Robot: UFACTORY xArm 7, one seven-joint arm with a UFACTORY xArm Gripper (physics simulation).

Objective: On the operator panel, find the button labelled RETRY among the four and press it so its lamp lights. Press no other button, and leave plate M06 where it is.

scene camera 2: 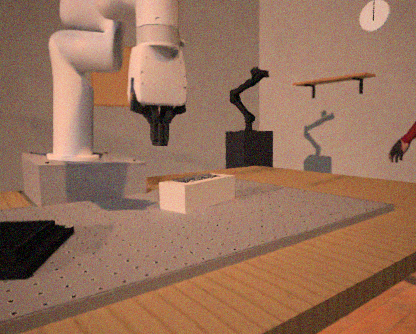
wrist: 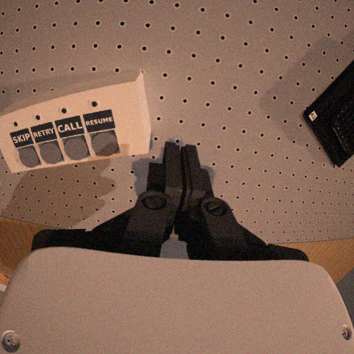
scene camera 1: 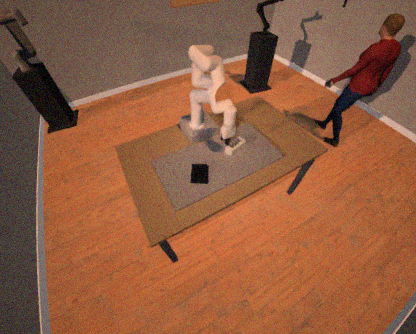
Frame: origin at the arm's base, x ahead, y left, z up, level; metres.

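Seen in the pictures: gripper, fingertip midpoint: [scene camera 2: 159,145] [scene camera 1: 226,143]; arm's base, origin of the base link: [scene camera 2: 73,158] [scene camera 1: 196,124].
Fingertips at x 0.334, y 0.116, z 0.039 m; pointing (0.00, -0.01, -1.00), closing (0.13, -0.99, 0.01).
Observation:
Pixels of each thing's top centre, then the offset from my fingertips to it. Level surfaces: height alone.
- operator panel, middle of its top: [scene camera 2: 199,177] [scene camera 1: 235,143] 0.042 m back, 0.100 m left, 0.071 m down
- black item with a gridded part, middle of its top: [scene camera 2: 5,234] [scene camera 1: 199,171] 0.094 m ahead, 0.245 m right, 0.101 m down
- grey board, its level: 0.127 m down
- wooden table, its level: 0.140 m down
The operator panel [scene camera 1: 229,150] [scene camera 2: 172,196] [wrist: 132,115] is a white box on the grey perforated board. In the wrist view its round grey buttons read SKIP [wrist: 29,156], RETRY [wrist: 50,152], CALL [wrist: 76,147] and RESUME [wrist: 104,143] from left to right. The small lamps above them look dark. My gripper [scene camera 1: 226,141] [scene camera 2: 159,144] [wrist: 175,165] is shut and empty, pointing down, higher than the panel and apart from it. Its tips appear right of RESUME in the wrist view. A black item with a gridded part [scene camera 1: 199,173] [scene camera 2: 30,250] [wrist: 337,120] lies on the board; no M06 marking is readable.
The grey board [scene camera 1: 175,192] [scene camera 2: 210,240] [wrist: 240,30] lies on the wooden table [scene camera 1: 135,200] [scene camera 2: 200,310]. The arm's base block [scene camera 1: 192,131] [scene camera 2: 45,182] stands behind the panel. A person in red [scene camera 1: 375,65] stands beyond the table, near a black pedestal [scene camera 1: 260,62] [scene camera 2: 249,150].

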